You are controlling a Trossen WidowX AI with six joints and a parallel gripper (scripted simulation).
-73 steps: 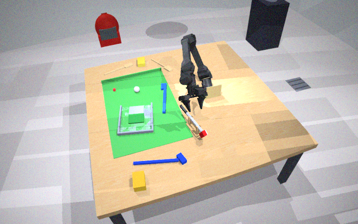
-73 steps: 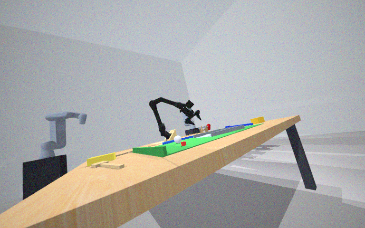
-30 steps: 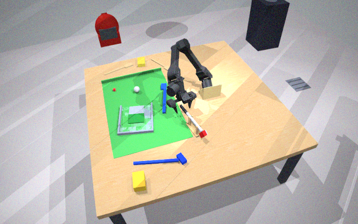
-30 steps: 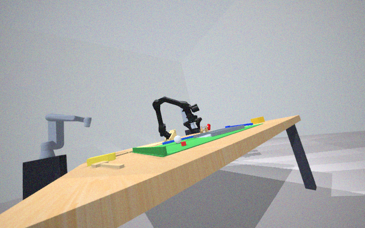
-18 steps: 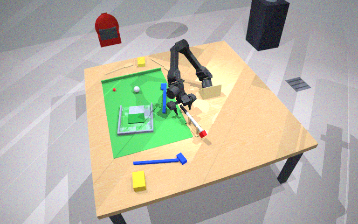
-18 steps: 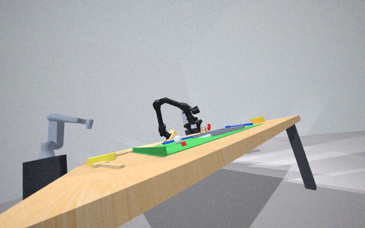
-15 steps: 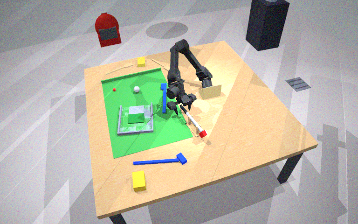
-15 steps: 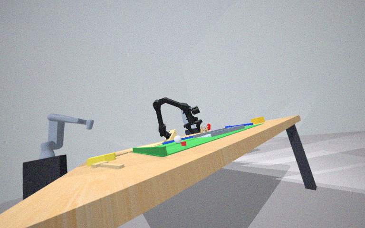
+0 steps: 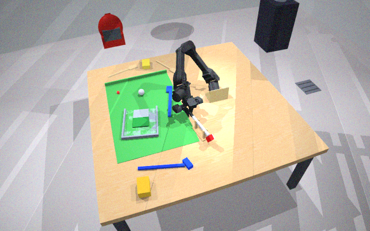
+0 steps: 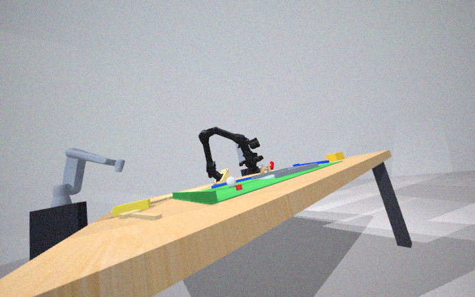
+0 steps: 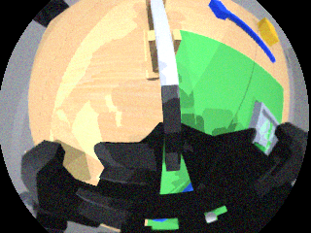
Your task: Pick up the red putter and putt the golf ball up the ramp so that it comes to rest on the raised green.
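Now: the red putter 3 cm behind my gripper tip, 11 cm to the left of it and 3 cm above it. Round my gripper tip: white golf ball: 24 cm ahead, 35 cm to the right, 1 cm below; wooden rack: 3 cm behind, 13 cm to the left; blue putter: 23 cm ahead, 29 cm to the left, 2 cm below.
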